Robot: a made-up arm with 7 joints. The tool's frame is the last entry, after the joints. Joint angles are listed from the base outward.
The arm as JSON. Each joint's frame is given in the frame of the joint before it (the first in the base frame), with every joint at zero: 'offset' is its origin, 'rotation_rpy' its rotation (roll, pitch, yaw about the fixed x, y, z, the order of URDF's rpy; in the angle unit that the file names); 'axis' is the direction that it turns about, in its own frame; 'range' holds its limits. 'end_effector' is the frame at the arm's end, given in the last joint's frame.
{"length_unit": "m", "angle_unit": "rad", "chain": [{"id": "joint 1", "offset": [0.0, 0.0, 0.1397], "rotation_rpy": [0.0, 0.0, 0.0], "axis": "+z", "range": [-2.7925, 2.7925]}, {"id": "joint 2", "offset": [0.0, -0.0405, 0.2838], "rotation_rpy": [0.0, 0.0, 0.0], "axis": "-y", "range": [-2.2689, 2.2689]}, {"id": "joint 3", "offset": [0.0, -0.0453, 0.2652], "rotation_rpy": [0.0, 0.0, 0.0], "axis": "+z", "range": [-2.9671, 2.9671]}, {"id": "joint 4", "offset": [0.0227, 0.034, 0.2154], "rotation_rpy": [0.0, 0.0, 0.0], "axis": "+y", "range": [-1.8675, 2.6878]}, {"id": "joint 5", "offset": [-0.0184, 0.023, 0.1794], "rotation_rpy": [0.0, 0.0, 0.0], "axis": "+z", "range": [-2.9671, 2.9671]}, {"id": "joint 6", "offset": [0.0, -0.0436, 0.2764], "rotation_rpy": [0.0, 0.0, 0.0], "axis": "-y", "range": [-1.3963, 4.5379]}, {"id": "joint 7", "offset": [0.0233, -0.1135, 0.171], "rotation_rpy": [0.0, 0.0, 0.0], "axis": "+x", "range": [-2.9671, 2.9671]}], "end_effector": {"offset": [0.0, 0.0, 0.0], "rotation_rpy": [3.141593, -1.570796, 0.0]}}
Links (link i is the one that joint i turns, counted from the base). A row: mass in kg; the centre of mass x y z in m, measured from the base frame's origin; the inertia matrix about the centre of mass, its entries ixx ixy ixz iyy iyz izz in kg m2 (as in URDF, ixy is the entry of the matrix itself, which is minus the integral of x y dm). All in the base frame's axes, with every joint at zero. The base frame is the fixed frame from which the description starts. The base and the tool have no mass.
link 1: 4.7; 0.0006 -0.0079 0.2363; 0.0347 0 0 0.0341 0.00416 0.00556
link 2: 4.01; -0.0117 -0.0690 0.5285; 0.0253 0 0 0.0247 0.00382 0.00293
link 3: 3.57; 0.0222 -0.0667 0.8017; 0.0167 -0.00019 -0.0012 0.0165 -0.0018 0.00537
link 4: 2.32; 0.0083 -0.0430 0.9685; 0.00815 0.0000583 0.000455 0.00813 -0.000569 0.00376
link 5: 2.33; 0.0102 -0.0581 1.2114; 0.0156 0 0 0.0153 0.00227 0.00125
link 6: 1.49; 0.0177 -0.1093 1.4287; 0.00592 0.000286 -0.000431 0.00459 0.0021 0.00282
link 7: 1.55; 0.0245 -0.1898 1.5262; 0.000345 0 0 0.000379 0 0.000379
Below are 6 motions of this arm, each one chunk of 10 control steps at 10 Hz.
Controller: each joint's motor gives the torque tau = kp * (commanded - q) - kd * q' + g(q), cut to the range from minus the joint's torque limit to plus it. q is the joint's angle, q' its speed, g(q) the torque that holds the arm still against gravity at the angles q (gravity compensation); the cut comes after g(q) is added. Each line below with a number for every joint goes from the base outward.
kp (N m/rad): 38 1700 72 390 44 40 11
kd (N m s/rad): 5.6 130 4.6 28 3.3 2.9 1.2
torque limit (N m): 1.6 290 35 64 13 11 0.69
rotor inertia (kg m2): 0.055 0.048 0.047 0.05 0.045 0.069 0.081
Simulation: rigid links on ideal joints. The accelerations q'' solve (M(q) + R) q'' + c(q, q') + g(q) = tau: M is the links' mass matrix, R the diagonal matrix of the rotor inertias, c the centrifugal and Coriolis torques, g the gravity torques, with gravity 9.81 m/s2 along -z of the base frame. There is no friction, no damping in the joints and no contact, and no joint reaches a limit. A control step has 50 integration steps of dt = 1/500 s. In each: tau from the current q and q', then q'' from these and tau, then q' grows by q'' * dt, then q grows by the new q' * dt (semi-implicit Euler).
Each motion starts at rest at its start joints. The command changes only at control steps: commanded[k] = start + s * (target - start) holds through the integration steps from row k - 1 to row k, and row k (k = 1, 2, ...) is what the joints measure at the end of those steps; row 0 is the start. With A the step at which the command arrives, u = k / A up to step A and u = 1 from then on. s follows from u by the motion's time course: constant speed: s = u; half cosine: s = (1 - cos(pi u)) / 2; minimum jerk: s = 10 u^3 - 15 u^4 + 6 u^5; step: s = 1 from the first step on.
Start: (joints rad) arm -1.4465 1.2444 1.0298 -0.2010 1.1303 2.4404 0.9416
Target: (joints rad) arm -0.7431 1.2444 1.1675 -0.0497 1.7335 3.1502 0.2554
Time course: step
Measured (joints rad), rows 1 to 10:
1: -1.3709 1.2373 1.1079 -0.0806 1.4901 2.8122 0.9054
2: -1.3409 1.2409 1.1785 -0.0497 1.7264 3.1588 0.7812
3: -1.3328 1.2508 1.1973 -0.0528 1.7735 3.2067 0.5734
4: -1.3197 1.2480 1.1787 -0.0506 1.7533 3.1738 0.3407
5: -1.3036 1.2439 1.1629 -0.0481 1.7312 3.1463 0.1889
6: -1.2846 1.2431 1.1613 -0.0476 1.7273 3.1421 0.1221
7: -1.2624 1.2440 1.1653 -0.0482 1.7322 3.1482 0.1404
8: -1.2368 1.2446 1.1677 -0.0486 1.7355 3.1522 0.2108
9: -1.2075 1.2447 1.1675 -0.0487 1.7356 3.1523 0.2548
10: -1.1747 1.2445 1.1668 -0.0486 1.7347 3.1511 0.2649

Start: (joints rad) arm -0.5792 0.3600 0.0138 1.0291 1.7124 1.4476 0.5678
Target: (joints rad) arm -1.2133 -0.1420 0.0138 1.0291 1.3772 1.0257 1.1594
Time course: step
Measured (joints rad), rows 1 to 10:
1: -0.9057 0.0575 0.2651 0.9328 1.3692 1.2640 0.6233
2: -0.7538 -0.1187 -0.0271 1.0379 1.3914 0.9593 0.7676
3: -0.7597 -0.1661 -0.0602 1.0888 1.4489 0.9761 0.9672
4: -0.8208 -0.1535 0.0123 1.0567 1.4221 1.0148 1.1283
5: -0.8589 -0.1401 0.0394 1.0245 1.3768 1.0219 1.1942
6: -0.8956 -0.1382 0.0383 1.0200 1.3673 1.0224 1.1897
7: -0.9415 -0.1412 0.0312 1.0269 1.3777 1.0211 1.1698
8: -0.9979 -0.1432 0.0278 1.0311 1.3847 1.0200 1.1585
9: -1.0643 -0.1433 0.0280 1.0310 1.3847 1.0196 1.1562
10: -1.1317 -0.1426 0.0211 1.0299 1.3815 1.0211 1.1576

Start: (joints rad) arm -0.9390 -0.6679 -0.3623 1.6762 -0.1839 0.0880 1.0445
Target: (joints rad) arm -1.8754 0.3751 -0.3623 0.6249 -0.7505 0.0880 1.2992
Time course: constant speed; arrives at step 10
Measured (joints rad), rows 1 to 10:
1: -0.9707 -0.5981 -0.3095 1.6201 -0.1770 0.0336 1.0563
2: -0.9801 -0.4978 -0.3073 1.5093 -0.2463 0.0474 1.0801
3: -0.9643 -0.3895 -0.3442 1.3826 -0.3438 0.0922 1.1068
4: -0.9549 -0.2815 -0.3569 1.2652 -0.4226 0.1153 1.1323
5: -0.9498 -0.1769 -0.3495 1.1609 -0.4780 0.1123 1.1575
6: -0.9365 -0.0741 -0.3434 1.0604 -0.5268 0.1024 1.1831
7: -0.9102 0.0290 -0.3402 0.9575 -0.5804 0.0990 1.2088
8: -0.8666 0.1330 -0.3351 0.8521 -0.6397 0.1024 1.2345
9: -0.8054 0.2374 -0.3235 0.7464 -0.7018 0.1093 1.2603
10: -0.7615 0.3409 -0.3161 0.6441 -0.7599 0.1134 1.2865

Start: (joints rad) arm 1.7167 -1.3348 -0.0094 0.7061 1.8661 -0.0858 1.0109
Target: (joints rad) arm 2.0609 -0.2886 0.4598 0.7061 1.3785 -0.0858 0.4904
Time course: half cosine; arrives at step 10
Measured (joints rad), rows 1 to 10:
1: 1.7186 -1.3186 -0.0102 0.7122 1.8500 -0.0812 1.0051
2: 1.7207 -1.2629 -0.0014 0.7210 1.8082 -0.0709 0.9827
3: 1.7168 -1.1619 0.0355 0.7202 1.7543 -0.0637 0.9385
4: 1.7056 -1.0241 0.1046 0.7103 1.6957 -0.0645 0.8754
5: 1.6915 -0.8645 0.1920 0.6978 1.6317 -0.0689 0.8000
6: 1.6778 -0.7000 0.2841 0.6874 1.5649 -0.0732 0.7196
7: 1.6666 -0.5469 0.3711 0.6809 1.5019 -0.0777 0.6421
8: 1.6641 -0.4198 0.4430 0.6777 1.4496 -0.0825 0.5750
9: 1.6828 -0.3311 0.4902 0.6773 1.4129 -0.0863 0.5252
10: 1.7364 -0.2898 0.5066 0.6794 1.3956 -0.0884 0.4974

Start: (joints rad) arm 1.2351 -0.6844 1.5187 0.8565 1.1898 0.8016 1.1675
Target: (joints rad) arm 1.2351 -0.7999 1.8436 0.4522 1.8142 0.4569 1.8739
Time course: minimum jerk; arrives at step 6
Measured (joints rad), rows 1 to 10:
1: 1.2372 -0.6878 1.5228 0.8461 1.2061 0.7941 1.1775
2: 1.2475 -0.7053 1.5491 0.7916 1.2905 0.7525 1.2271
3: 1.2691 -0.7361 1.6179 0.6892 1.4454 0.6678 1.3393
4: 1.3032 -0.7676 1.7306 0.5728 1.6254 0.5612 1.5232
5: 1.3340 -0.7864 1.8478 0.4896 1.7718 0.4664 1.7368
6: 1.3306 -0.7914 1.9045 0.4599 1.8379 0.4194 1.8772
7: 1.2972 -0.7939 1.8931 0.4547 1.8414 0.4249 1.9276
8: 1.2593 -0.7982 1.8552 0.4522 1.8221 0.4484 1.9085
9: 1.2281 -0.8017 1.8268 0.4503 1.8058 0.4649 1.8825
10: 1.2048 -0.8028 1.8211 0.4497 1.8014 0.4689 1.8717

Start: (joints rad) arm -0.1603 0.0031 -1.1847 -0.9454 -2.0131 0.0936 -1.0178
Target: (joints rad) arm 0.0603 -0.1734 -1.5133 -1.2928 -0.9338 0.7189 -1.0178
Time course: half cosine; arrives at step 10
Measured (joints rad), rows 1 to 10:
1: -0.1554 0.0000 -1.1886 -0.9511 -1.9929 0.1053 -1.0179
2: -0.1400 -0.0099 -1.2035 -0.9710 -1.9285 0.1414 -1.0182
3: -0.1152 -0.0269 -1.2328 -1.0062 -1.8198 0.2018 -1.0183
4: -0.0855 -0.0496 -1.2755 -1.0526 -1.6780 0.2826 -1.0183
5: -0.0556 -0.0760 -1.3286 -1.1055 -1.5173 0.3772 -1.0182
6: -0.0293 -0.1035 -1.3875 -1.1599 -1.3538 0.4767 -1.0181
7: -0.0088 -0.1293 -1.4455 -1.2106 -1.2034 0.5711 -1.0180
8: 0.0052 -0.1508 -1.4952 -1.2526 -1.0802 0.6502 -1.0180
9: 0.0136 -0.1658 -1.5295 -1.2815 -0.9954 0.7049 -1.0180
10: 0.0175 -0.1728 -1.5436 -1.2942 -0.9566 0.7294 -1.0181

